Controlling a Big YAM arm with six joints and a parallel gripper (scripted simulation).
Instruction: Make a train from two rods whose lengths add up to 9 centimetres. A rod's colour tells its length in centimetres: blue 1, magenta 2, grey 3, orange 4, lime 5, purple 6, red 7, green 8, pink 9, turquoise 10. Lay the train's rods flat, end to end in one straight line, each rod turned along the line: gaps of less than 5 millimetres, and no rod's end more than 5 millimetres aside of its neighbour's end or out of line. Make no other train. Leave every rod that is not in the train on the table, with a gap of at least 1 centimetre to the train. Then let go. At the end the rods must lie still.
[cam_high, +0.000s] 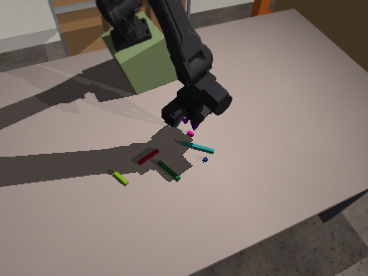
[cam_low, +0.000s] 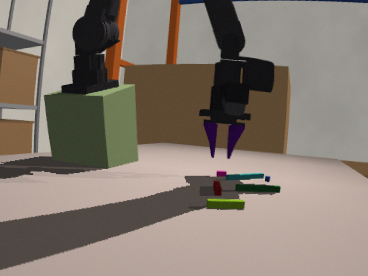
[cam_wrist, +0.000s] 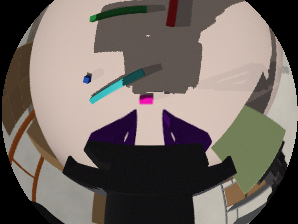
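The magenta rod is 10 mm ahead of my hand and 40 mm below it. Round my hand: turquoise rod (60 mm ahead, 10 mm to the left, 40 mm below); blue rod (110 mm ahead, 10 mm to the left, 40 mm below); green rod (110 mm ahead, 100 mm to the right, 40 mm below).
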